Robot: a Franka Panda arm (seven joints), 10 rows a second.
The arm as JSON. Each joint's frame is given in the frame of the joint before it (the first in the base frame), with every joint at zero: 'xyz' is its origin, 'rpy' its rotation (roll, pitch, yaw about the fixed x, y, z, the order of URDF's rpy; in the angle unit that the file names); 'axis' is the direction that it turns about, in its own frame. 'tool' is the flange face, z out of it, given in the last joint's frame.
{
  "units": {
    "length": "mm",
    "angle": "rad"
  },
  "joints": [
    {
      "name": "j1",
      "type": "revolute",
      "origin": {
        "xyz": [
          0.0,
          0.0,
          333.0
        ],
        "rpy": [
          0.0,
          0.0,
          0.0
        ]
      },
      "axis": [
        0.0,
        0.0,
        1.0
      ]
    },
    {
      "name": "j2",
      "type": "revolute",
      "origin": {
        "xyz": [
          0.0,
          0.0,
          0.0
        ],
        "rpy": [
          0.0,
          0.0,
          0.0
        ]
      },
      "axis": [
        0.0,
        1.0,
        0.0
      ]
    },
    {
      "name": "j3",
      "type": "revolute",
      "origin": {
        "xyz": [
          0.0,
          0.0,
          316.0
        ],
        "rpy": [
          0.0,
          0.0,
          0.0
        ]
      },
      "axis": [
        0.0,
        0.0,
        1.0
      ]
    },
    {
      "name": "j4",
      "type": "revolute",
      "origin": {
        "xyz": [
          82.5,
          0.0,
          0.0
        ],
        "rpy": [
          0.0,
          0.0,
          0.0
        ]
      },
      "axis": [
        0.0,
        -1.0,
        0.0
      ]
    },
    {
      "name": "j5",
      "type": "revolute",
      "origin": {
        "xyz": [
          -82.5,
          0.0,
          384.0
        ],
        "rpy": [
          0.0,
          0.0,
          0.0
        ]
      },
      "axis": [
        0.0,
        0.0,
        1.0
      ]
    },
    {
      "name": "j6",
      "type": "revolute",
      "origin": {
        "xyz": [
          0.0,
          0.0,
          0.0
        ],
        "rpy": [
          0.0,
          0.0,
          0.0
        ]
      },
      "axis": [
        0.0,
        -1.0,
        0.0
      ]
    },
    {
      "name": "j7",
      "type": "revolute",
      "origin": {
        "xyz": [
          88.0,
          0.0,
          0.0
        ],
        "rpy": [
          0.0,
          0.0,
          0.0
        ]
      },
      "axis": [
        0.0,
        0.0,
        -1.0
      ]
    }
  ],
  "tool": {
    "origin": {
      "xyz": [
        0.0,
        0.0,
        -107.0
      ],
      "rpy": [
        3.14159,
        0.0,
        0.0
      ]
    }
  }
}
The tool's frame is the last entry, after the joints.
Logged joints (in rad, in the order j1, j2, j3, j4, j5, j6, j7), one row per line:
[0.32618 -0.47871 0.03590 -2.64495 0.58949 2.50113 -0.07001]
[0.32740 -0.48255 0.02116 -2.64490 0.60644 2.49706 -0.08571]
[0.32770 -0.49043 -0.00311 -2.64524 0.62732 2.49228 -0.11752]
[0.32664 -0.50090 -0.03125 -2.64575 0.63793 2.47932 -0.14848]
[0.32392 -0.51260 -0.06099 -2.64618 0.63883 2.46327 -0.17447]
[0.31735 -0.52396 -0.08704 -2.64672 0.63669 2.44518 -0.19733]
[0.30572 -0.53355 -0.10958 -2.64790 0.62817 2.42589 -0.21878]
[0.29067 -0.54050 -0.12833 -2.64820 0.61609 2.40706 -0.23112]
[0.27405 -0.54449 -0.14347 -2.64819 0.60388 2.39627 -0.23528]
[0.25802 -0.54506 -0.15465 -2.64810 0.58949 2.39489 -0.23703]
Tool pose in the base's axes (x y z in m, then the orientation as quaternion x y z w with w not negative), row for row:
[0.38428 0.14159 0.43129 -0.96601 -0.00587 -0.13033 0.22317]
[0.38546 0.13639 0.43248 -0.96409 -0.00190 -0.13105 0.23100]
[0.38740 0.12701 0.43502 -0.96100 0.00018 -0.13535 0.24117]
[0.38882 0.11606 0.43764 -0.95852 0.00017 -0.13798 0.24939]
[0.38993 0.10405 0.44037 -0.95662 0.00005 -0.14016 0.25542]
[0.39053 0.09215 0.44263 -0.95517 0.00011 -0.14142 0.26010]
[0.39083 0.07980 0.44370 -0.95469 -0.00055 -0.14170 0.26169]
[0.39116 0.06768 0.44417 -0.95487 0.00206 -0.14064 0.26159]
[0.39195 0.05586 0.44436 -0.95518 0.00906 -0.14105 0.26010]
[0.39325 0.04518 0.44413 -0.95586 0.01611 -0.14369 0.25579]
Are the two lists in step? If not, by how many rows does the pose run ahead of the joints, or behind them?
They are in step.
